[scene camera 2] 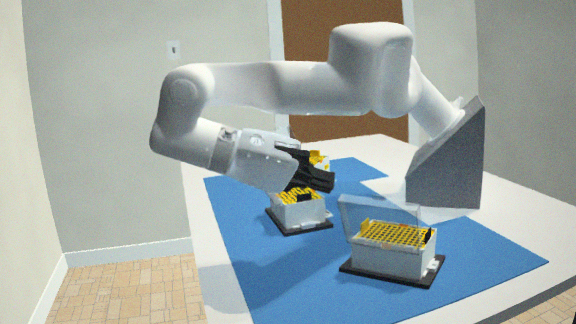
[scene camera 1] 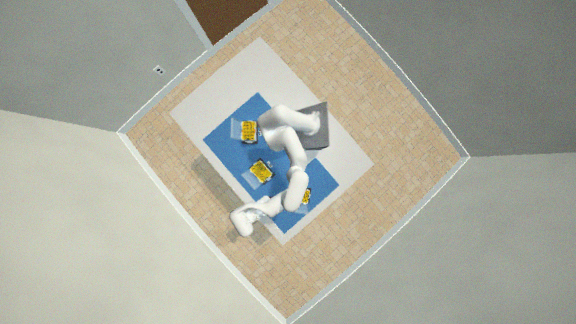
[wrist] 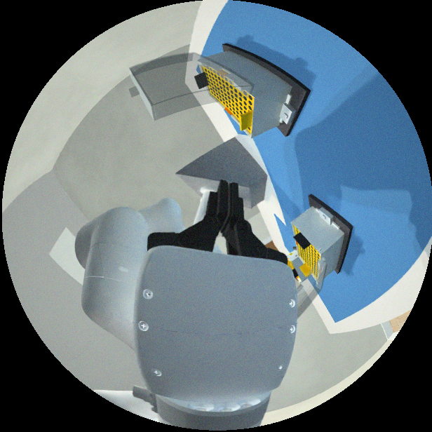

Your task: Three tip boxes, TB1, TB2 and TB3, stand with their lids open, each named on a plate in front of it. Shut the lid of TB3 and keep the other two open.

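Places are measured from the arm's base along level axes (x ahead, y left, z up), in millimetres.
Pixels of known places: gripper, fingertip midpoint: (scene camera 2: pixel 332 184); arm's base, link origin: (scene camera 2: pixel 447 128) (scene camera 1: pixel 310 125).
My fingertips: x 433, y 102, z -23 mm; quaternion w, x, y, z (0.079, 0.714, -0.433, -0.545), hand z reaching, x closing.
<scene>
For each thing: its top centre in the pictures, then the offset to it from my fingertips. Level surfaces: height alone.
- far box, top centre: (scene camera 2: pixel 306 154) (scene camera 1: pixel 247 130) dx -197, dy -406, dz -58 mm
- middle box, top centre: (scene camera 2: pixel 300 189) (scene camera 1: pixel 262 170) dx -44, dy -184, dz -66 mm
- blue mat, surface height: dz -132 mm
- white table, surface height: dz -135 mm
Three white tip boxes with yellow racks have clear lids open. The far box (scene camera 1: pixel 249 131) is partly hidden behind my gripper in scene camera 2. The middle box (scene camera 1: pixel 261 171) (scene camera 2: pixel 301 214) (wrist: pixel 322 235) has its lid (scene camera 1: pixel 251 179) tipped back. The near box (scene camera 1: pixel 306 196) (scene camera 2: pixel 392 257) (wrist: pixel 265 85) has its lid (scene camera 2: pixel 375 212) (wrist: pixel 170 90) standing open. I cannot read the name plates (scene camera 2: pixel 434 266) (wrist: pixel 286 112). My gripper (scene camera 2: pixel 327 181) (wrist: pixel 224 191) is shut and empty, above and close to the middle box in scene camera 2; its fingers are hidden in scene camera 1.
The boxes stand on dark bases on a blue mat (scene camera 1: pixel 225 142) (scene camera 2: pixel 480 255) (wrist: pixel 370 300) on a white table (scene camera 1: pixel 220 90). The arm reaches over the mat from its grey wedge mount (scene camera 1: pixel 322 135) (scene camera 2: pixel 450 170) (wrist: pixel 225 160). In scene camera 1 the arm partly covers the near box.
</scene>
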